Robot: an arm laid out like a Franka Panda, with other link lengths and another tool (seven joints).
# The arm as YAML. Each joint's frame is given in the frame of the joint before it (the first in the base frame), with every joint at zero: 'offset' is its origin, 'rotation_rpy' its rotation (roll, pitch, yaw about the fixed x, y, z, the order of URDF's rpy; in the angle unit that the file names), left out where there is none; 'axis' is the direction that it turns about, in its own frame. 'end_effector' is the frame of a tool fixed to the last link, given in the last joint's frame.
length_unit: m
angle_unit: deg
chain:
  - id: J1
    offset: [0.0, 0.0, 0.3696]
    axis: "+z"
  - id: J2
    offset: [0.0, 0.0, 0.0]
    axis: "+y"
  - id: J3
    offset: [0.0, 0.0, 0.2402]
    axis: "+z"
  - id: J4
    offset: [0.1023, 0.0, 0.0]
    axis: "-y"
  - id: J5
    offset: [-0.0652, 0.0, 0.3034]
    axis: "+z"
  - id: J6
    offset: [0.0, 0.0, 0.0]
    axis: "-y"
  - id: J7
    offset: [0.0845, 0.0, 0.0]
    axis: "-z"
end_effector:
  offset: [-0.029, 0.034, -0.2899]
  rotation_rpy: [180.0, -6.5, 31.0]
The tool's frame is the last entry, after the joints.
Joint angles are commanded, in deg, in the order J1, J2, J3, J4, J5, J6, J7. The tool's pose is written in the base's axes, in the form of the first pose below.
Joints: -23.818 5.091 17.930 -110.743 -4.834 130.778 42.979
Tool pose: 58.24 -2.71 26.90 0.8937 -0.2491 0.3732 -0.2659 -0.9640 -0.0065
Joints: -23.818 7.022 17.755 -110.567 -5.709 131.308 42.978
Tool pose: 58.19 -3.01 25.29 0.9020 -0.2449 0.3556 -0.2620 -0.9651 -0.0001
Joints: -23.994 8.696 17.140 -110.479 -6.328 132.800 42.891
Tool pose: 58.50 -3.88 24.10 0.9008 -0.2498 0.3552 -0.2677 -0.9635 0.0013
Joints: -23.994 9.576 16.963 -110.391 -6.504 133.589 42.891
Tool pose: 58.70 -4.06 23.51 0.9003 -0.2513 0.3553 -0.2686 -0.9633 -0.0008
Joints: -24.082 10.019 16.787 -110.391 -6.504 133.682 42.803
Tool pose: 58.62 -4.29 23.10 0.9016 -0.2548 0.3496 -0.2714 -0.9625 -0.0013
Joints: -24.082 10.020 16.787 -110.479 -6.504 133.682 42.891
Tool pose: 58.57 -4.28 23.03 0.9017 -0.2562 0.3482 -0.2728 -0.9621 -0.0015
